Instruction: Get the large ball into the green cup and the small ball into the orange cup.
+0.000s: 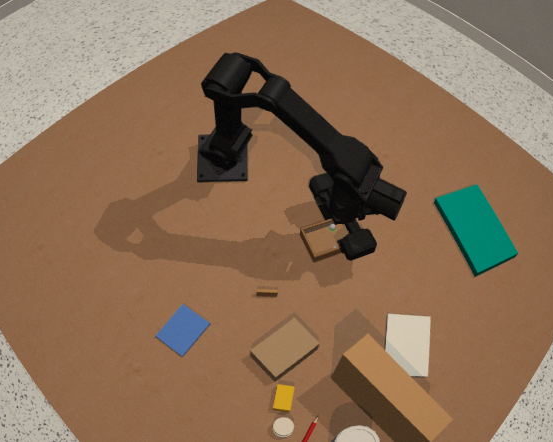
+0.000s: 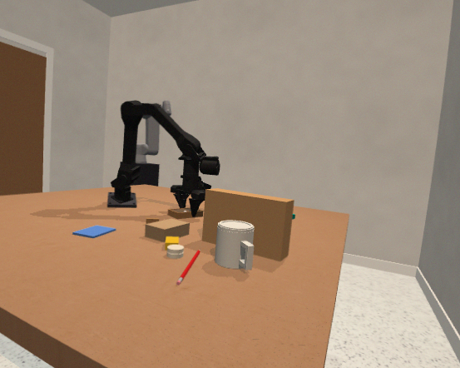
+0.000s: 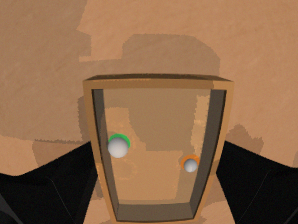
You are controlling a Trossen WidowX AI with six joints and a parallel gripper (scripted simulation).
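Right now the wooden puzzle is 1 cm to the right of my hand and 3 cm below it. From my hand the other things lie so: green slab (19 cm ahead, 28 cm to the left, 3 cm below); then white slab (27 cm ahead, 5 cm to the right, 4 cm below); then tan box (13 cm ahead, 24 cm to the right, 2 cm below).
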